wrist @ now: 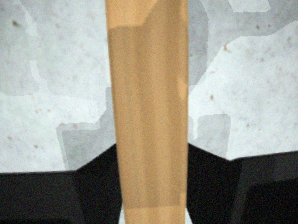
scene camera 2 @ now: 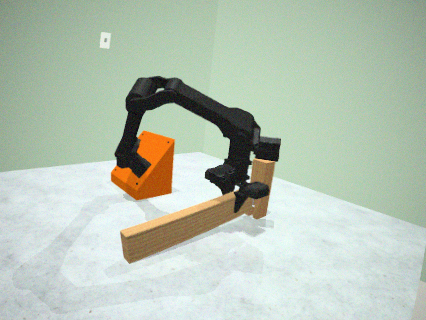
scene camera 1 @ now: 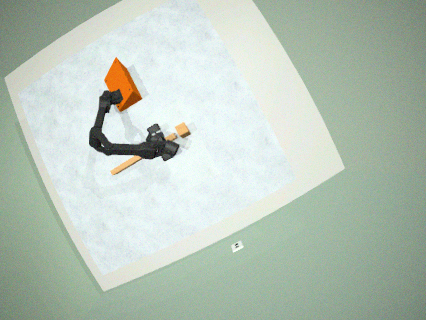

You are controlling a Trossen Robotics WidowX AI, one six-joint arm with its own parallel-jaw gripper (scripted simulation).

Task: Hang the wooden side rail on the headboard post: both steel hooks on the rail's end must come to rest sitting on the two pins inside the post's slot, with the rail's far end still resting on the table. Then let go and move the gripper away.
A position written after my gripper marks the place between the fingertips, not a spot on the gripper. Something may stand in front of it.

I see my gripper (scene camera 2: 231, 210) and a wooden side rail (scene camera 2: 140, 241).
The wooden side rail also shows in the wrist view (wrist: 148, 54). My gripper is seen too in the wrist view (wrist: 147, 142).
